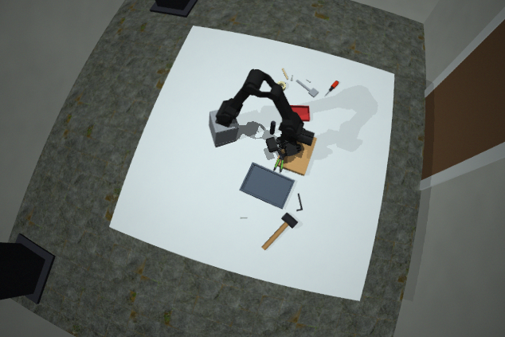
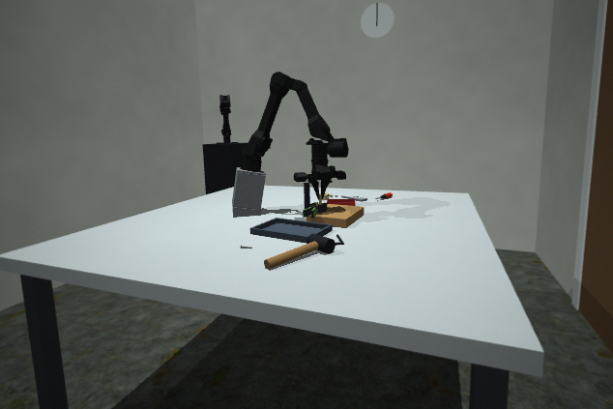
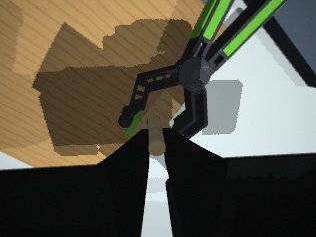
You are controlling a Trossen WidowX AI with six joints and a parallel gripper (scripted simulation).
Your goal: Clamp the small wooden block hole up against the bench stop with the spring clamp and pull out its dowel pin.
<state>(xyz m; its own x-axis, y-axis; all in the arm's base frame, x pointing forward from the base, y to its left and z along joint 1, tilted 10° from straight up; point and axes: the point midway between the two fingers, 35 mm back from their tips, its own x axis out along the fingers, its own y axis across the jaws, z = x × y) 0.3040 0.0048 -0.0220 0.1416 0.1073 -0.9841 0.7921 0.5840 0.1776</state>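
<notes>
My gripper is now 4 cm above the dowel pin. The rest, counted from my hand: dark tray: 2 cm behind, 19 cm to the right, 10 cm below; then wooden board: 6 cm ahead, 1 cm to the left, 9 cm below; then small wooden block: 7 cm below.
</notes>
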